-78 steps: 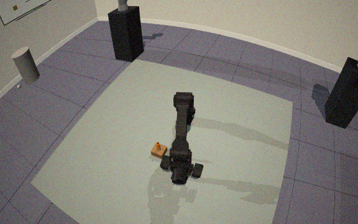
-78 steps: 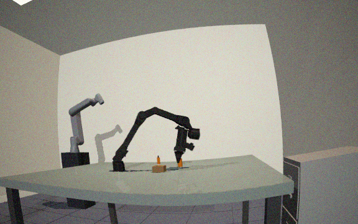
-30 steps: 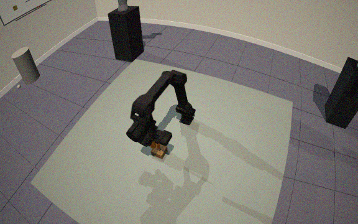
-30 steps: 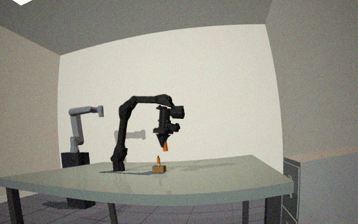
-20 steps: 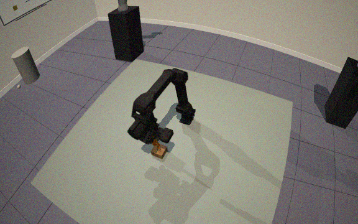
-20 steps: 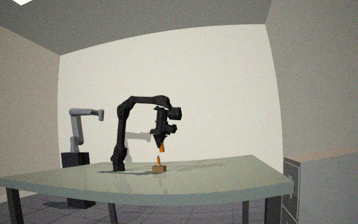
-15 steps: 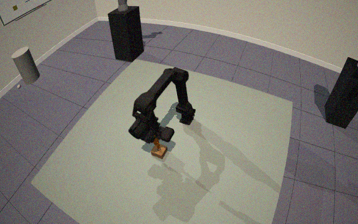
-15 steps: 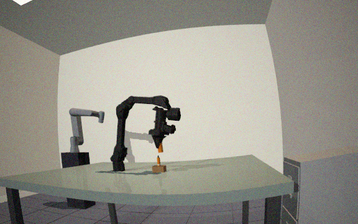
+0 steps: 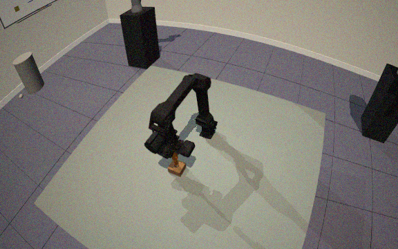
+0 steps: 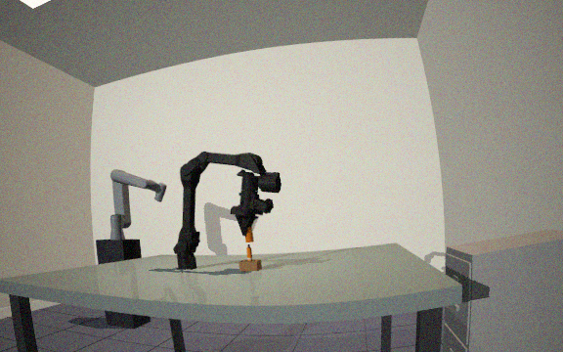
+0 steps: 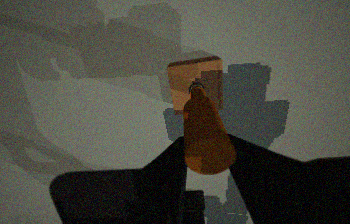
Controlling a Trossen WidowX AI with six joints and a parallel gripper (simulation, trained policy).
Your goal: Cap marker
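Now: the wooden holder block 1 cm ahead of my gripper tip and 11 cm below it. Round my gripper tip: orange cap 1 cm ahead.
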